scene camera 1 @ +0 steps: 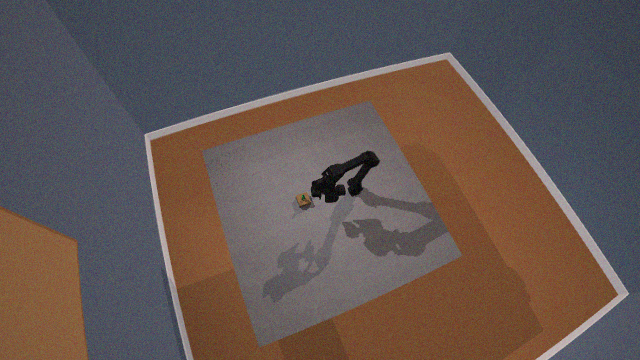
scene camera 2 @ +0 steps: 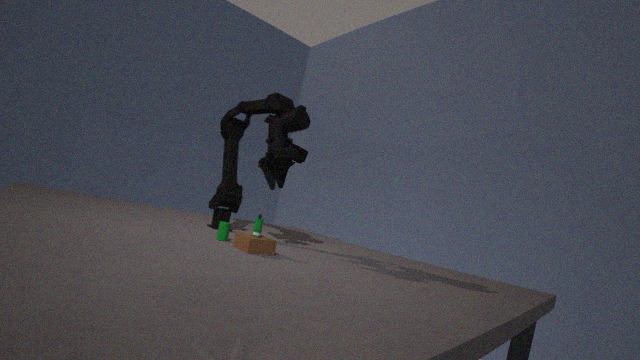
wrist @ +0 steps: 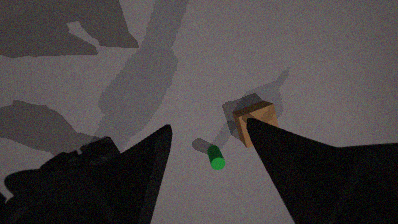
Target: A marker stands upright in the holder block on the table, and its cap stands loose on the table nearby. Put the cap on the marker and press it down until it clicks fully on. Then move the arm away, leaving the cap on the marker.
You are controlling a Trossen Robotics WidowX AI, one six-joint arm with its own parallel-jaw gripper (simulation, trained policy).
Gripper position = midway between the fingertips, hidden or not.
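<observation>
Visible to me is my gripper [scene camera 2: 276, 189], and the wrist camera has the gripper [wrist: 208, 126] as well.
</observation>
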